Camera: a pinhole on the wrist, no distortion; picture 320 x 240 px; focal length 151.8 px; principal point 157.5 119.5 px. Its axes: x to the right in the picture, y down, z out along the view. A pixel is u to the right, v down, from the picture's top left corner.
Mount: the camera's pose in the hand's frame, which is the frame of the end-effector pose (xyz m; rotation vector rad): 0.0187 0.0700 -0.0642 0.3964 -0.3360 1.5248
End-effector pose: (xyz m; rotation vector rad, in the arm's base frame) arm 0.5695 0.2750 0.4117 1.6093 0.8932 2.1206
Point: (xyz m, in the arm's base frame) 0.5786 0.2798 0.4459
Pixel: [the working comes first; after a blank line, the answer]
In the camera's frame: -0.0087 -0.0037 0.0940

143.4 113.6
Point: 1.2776 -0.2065 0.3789
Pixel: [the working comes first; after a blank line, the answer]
In the camera's frame: 0.5627 0.5748 0.3556

outside the picture
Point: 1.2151 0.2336 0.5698
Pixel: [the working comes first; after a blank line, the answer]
In the camera's frame: 0.4272 0.1531 0.5502

275.4 161.7
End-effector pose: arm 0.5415 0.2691 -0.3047 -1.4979 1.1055 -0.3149
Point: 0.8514 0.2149 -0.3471
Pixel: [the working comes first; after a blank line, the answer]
In the camera's frame: -0.0351 -0.1882 0.3270

141.2 32.1
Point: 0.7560 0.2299 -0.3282
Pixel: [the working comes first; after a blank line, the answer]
In the camera's frame: -0.0408 -0.1230 0.2535

133.1 45.8
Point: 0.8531 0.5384 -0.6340
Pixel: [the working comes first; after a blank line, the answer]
In the camera's frame: 0.3540 -0.0376 0.4405

279.5 106.5
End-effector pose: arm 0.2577 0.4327 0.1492 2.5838 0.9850 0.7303
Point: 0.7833 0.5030 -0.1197
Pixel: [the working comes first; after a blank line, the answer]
In the camera's frame: 0.3064 -0.2459 0.4962

251.2 44.3
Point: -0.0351 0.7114 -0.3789
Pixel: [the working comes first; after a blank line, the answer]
In the camera's frame: -0.4437 0.2140 0.5752

40.4 176.0
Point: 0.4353 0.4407 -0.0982
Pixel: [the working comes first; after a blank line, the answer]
In the camera's frame: 0.0899 0.0023 0.3659

194.8 120.5
